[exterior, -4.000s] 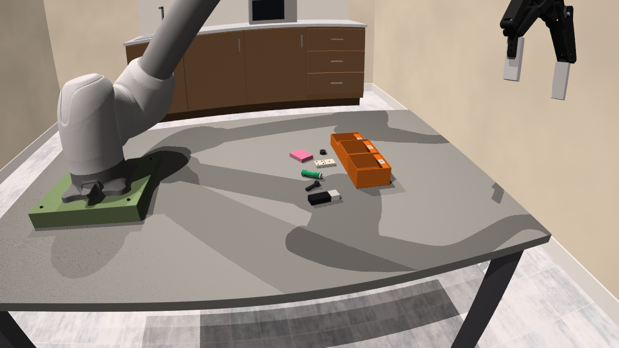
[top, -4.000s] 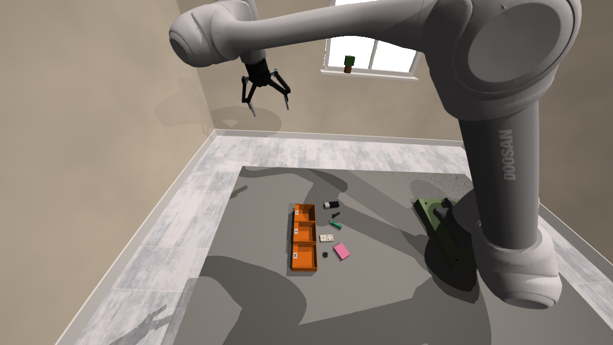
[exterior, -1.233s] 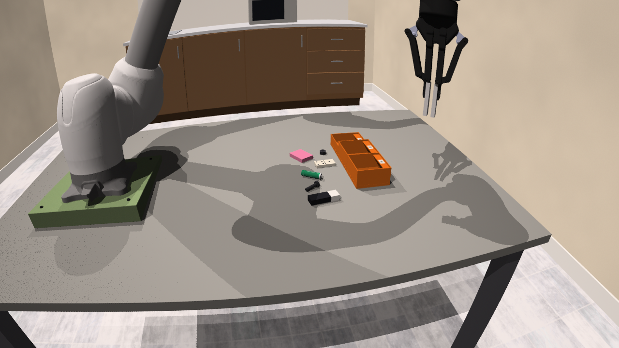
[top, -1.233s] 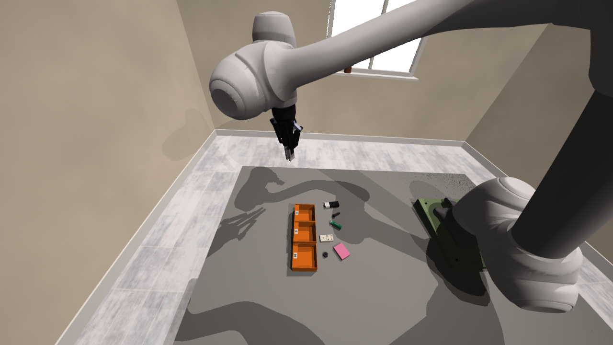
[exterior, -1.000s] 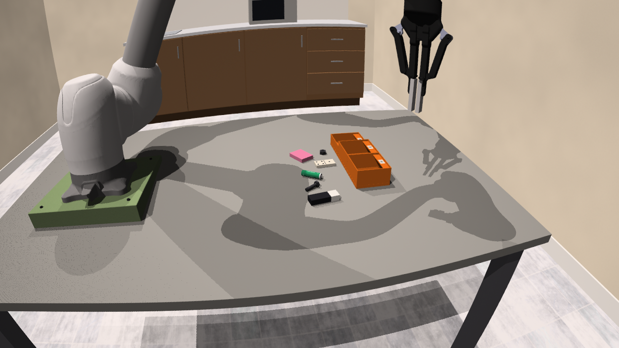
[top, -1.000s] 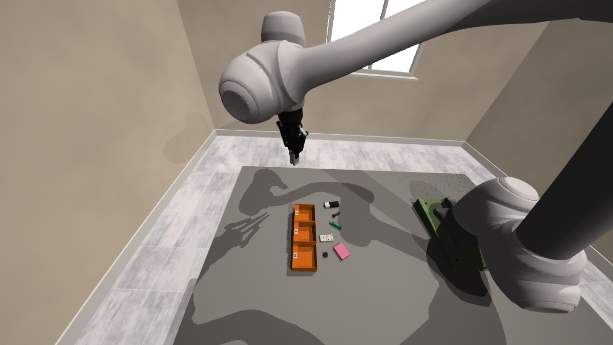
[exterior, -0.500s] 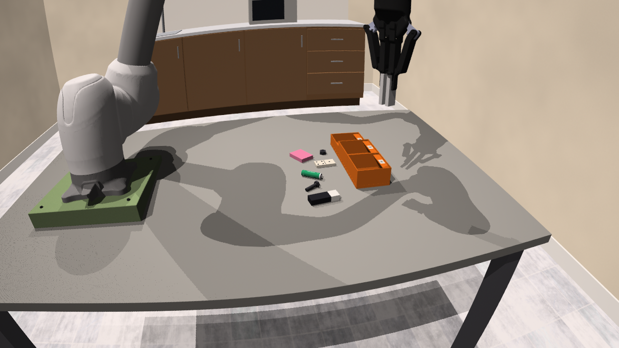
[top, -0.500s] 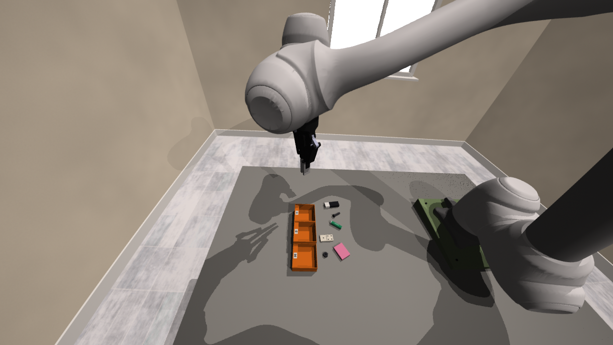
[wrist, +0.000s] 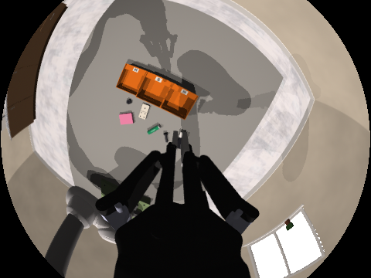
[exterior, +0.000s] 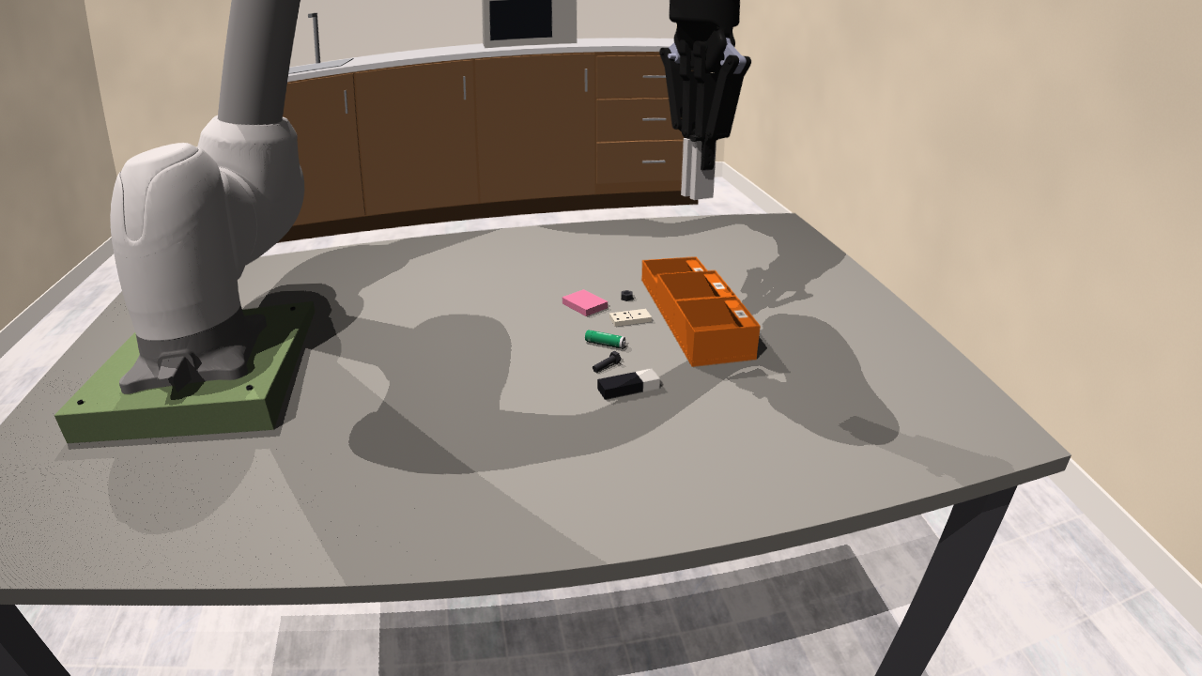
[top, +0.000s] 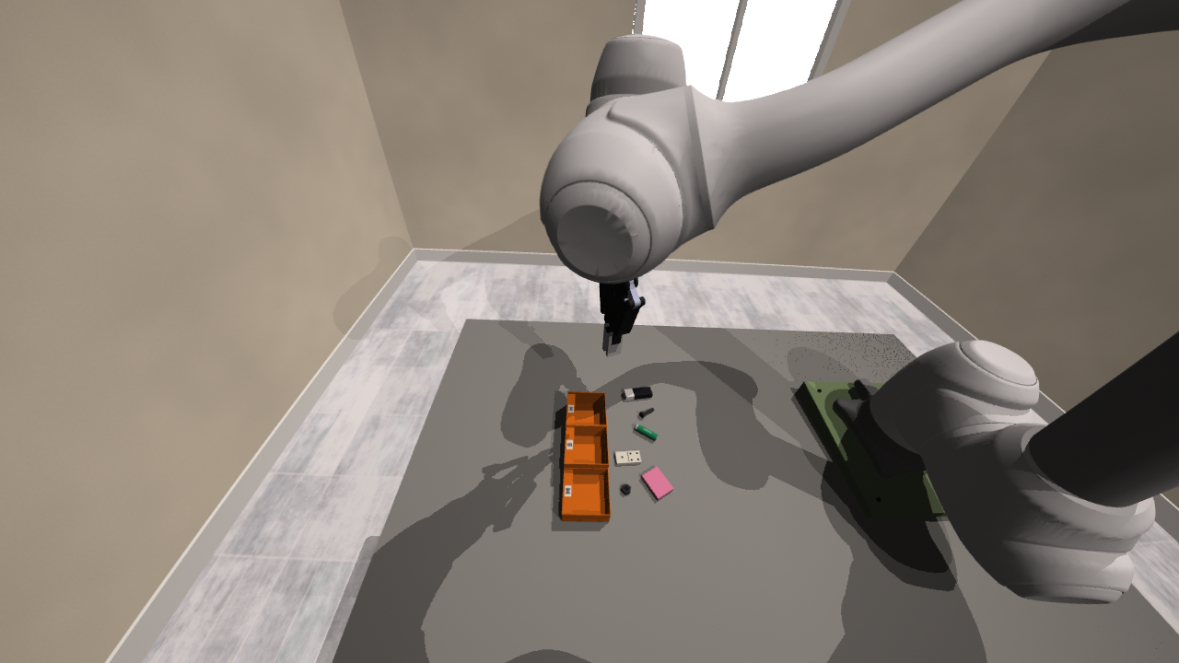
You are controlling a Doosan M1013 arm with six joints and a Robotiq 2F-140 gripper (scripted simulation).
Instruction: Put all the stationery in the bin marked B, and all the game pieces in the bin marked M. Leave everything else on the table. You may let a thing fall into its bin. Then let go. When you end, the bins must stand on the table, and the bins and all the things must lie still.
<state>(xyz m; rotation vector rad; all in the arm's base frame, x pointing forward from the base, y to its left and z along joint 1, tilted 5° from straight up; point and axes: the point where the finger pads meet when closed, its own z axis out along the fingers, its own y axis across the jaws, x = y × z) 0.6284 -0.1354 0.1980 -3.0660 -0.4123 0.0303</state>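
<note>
My gripper is now 210 mm above the orange three-compartment bin, 100 mm to the right of it and 50 mm short of it. Also, from my hand: green battery (230 mm below, 90 mm behind, 60 mm to the left); black-and-white eraser (230 mm below, 90 mm behind, 50 mm to the right); black bolt (230 mm below, 100 mm behind, 10 mm to the left).
</note>
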